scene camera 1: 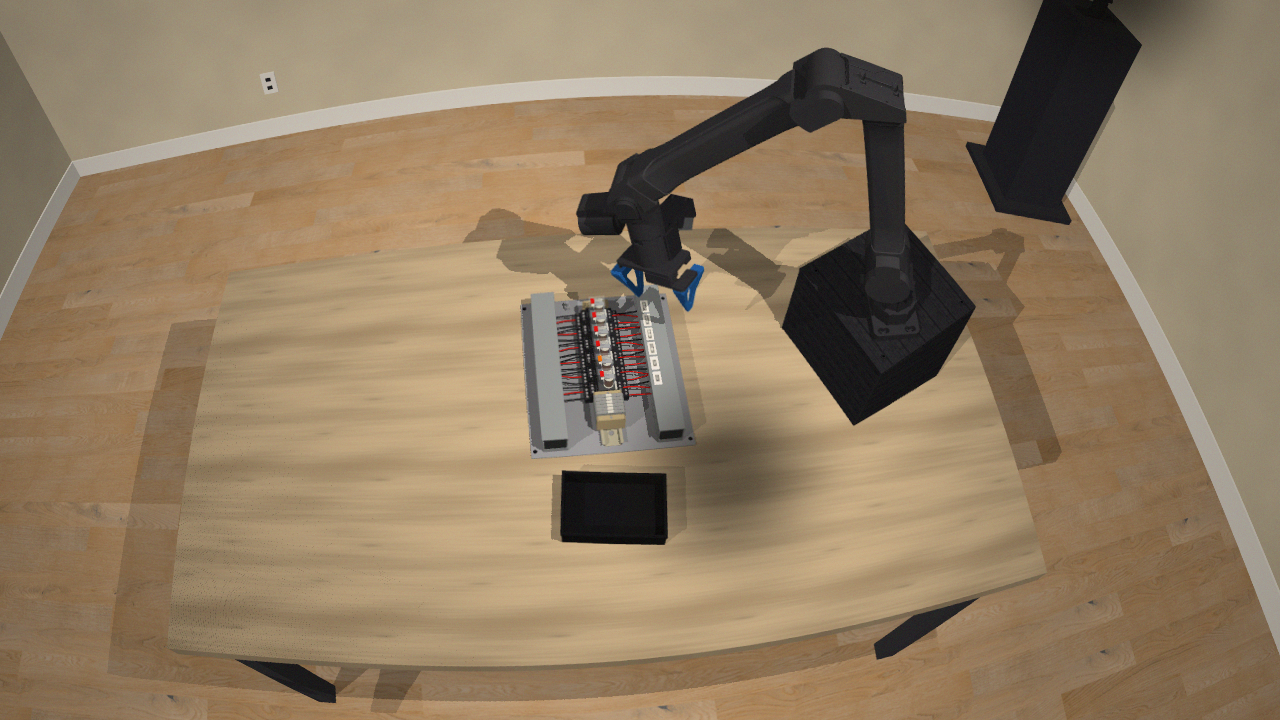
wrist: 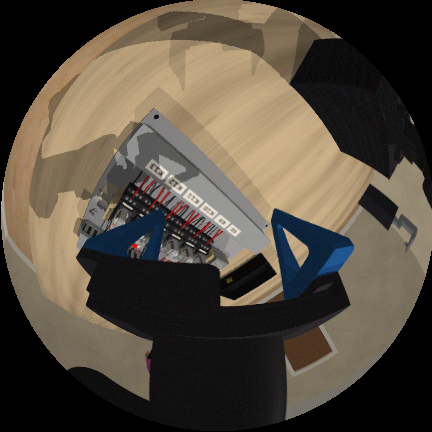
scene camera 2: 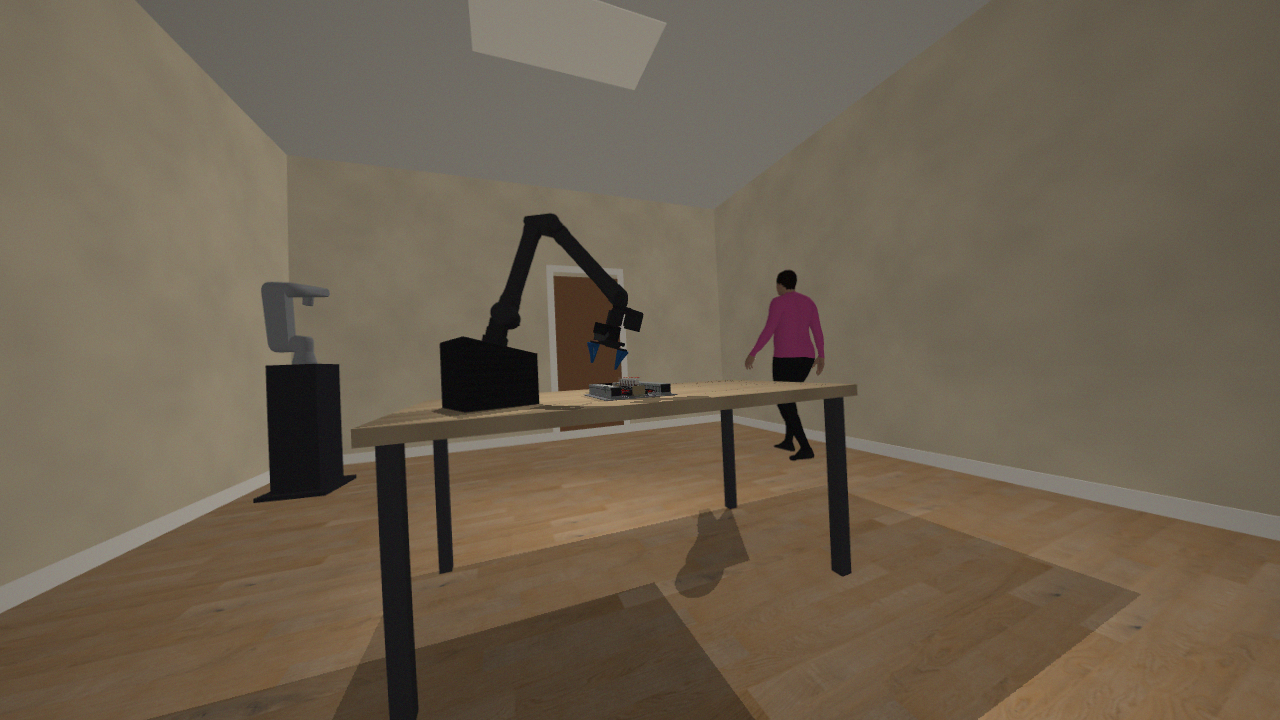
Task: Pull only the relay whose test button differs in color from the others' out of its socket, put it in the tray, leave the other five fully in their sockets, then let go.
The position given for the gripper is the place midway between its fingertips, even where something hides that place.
In view: the gripper (scene camera 1: 664,301) and a grey panel (scene camera 1: 639,434).
The gripper also shows in the wrist view (wrist: 217,214). The grey panel is seen too in the wrist view (wrist: 120,171).
